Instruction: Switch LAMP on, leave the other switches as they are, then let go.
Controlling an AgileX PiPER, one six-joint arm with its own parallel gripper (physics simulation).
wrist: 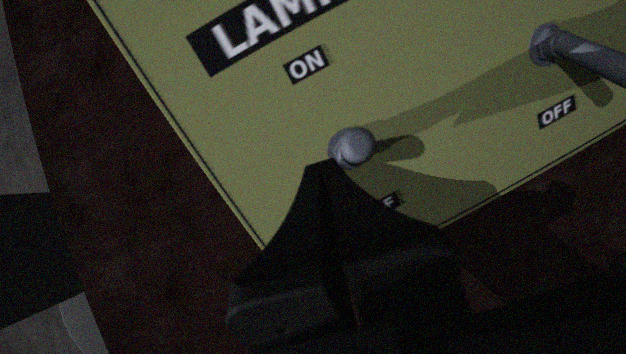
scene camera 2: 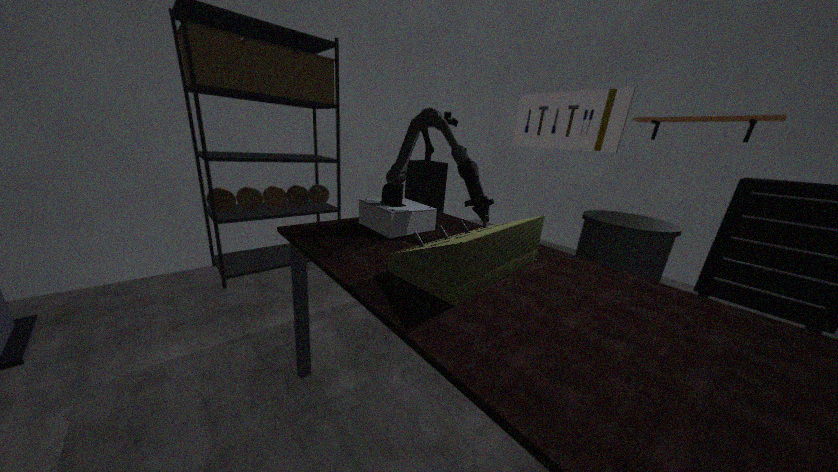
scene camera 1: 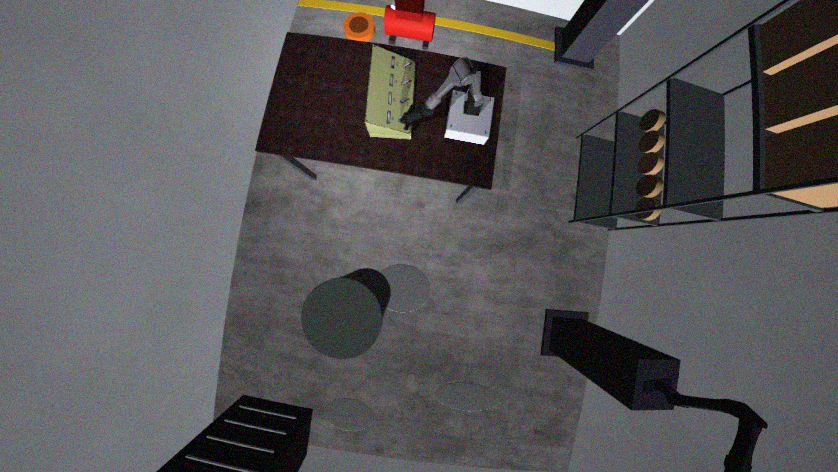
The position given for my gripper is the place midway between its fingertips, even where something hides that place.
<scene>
I see my gripper [wrist: 325,179] and a lamp switch [wrist: 358,144].
</scene>
